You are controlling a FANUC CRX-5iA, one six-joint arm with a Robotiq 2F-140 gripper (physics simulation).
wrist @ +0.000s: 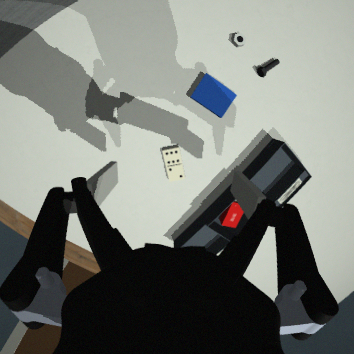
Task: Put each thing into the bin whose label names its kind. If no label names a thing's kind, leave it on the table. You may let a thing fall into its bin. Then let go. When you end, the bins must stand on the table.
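Places are measured from the arm's base along level axes (x ahead, y left, z up), in centimetres.
Where they show: gripper, fingertip midpoint: (175, 176).
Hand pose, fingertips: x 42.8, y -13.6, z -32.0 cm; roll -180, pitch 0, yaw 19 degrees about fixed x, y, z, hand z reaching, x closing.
Each offset is from my fingertips to the top centre of the thing. "pt": to the spot under its first point. Level surfaces: height alone.
My gripper (175, 176) is open and empty, its two finger pads wide apart. A white domino @(dx -0.2, dy -0.3, dz -5.2 cm) (173, 163) with black dots lies on the table, between and slightly beyond the fingertips in the view. A blue box @(dx +0.8, dy +10.9, dz -4.9 cm) (213, 95) lies farther up. A metal nut @(dx +0.7, dy +19.6, dz -5.1 cm) (237, 39) and a black bolt @(dx +6.2, dy +18.5, dz -4.6 cm) (267, 67) lie at the upper right. The row of black bins @(pt dx +11.8, dy +8.4, dz -4.0 cm) (272, 147) stands at the lower right, partly hidden by the right finger. A red object @(dx +11.9, dy -3.6, dz -3.5 cm) (232, 215) is in its middle compartment. A pale label @(dx +18.3, dy +3.9, dz -3.1 cm) (291, 191) shows on the right compartment; its text is unreadable.
The pale table top @(dz -5.9 cm) (310, 105) holds these things. Its wooden edge (80, 258) runs at the lower left. Shadows of the arm and gripper fall across the upper left. The right finger overlaps the bins in the view.
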